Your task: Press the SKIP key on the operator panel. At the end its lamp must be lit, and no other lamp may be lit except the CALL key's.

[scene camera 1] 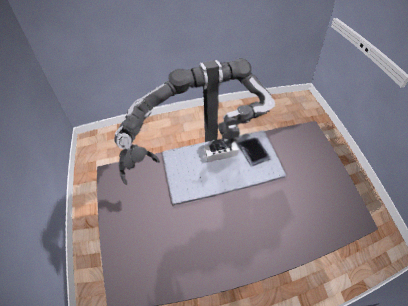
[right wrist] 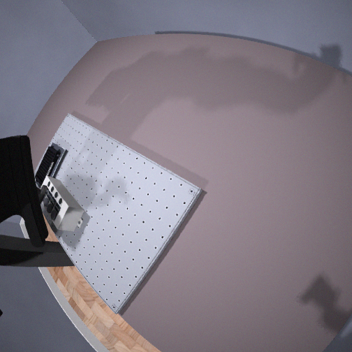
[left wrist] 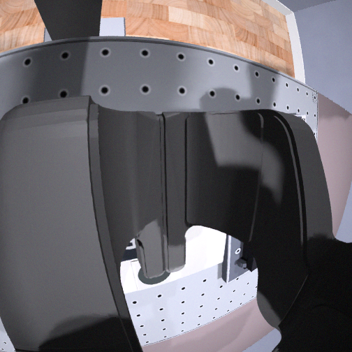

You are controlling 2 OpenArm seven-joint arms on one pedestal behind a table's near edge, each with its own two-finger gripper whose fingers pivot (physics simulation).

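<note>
The operator panel (scene camera 1: 223, 156) (left wrist: 210, 247) (right wrist: 73, 218) is a pale box with dark round keys. My left gripper (scene camera 1: 230, 138) (left wrist: 167, 272) is shut, with its fingers side by side and pointing down at the panel's SKIP end. The fingers hide the SKIP key and most of its label, so contact with the key cannot be told. A lamp (left wrist: 156, 281) partly shows below the fingertips and looks dark. The front lamps (right wrist: 55, 189) look dark in the right wrist view. My right gripper (scene camera 1: 141, 171) is open, away from the panel at the left; one finger (right wrist: 31, 220) shows in its wrist view.
The panel stands on a perforated pale board (scene camera 1: 190, 185) (left wrist: 195, 310) (right wrist: 135, 220). A black gridded block in a tray (scene camera 1: 255, 150) (right wrist: 49, 162) is beside the panel's SKIP end. The dark pedestal (scene camera 1: 211, 110) rises behind the board.
</note>
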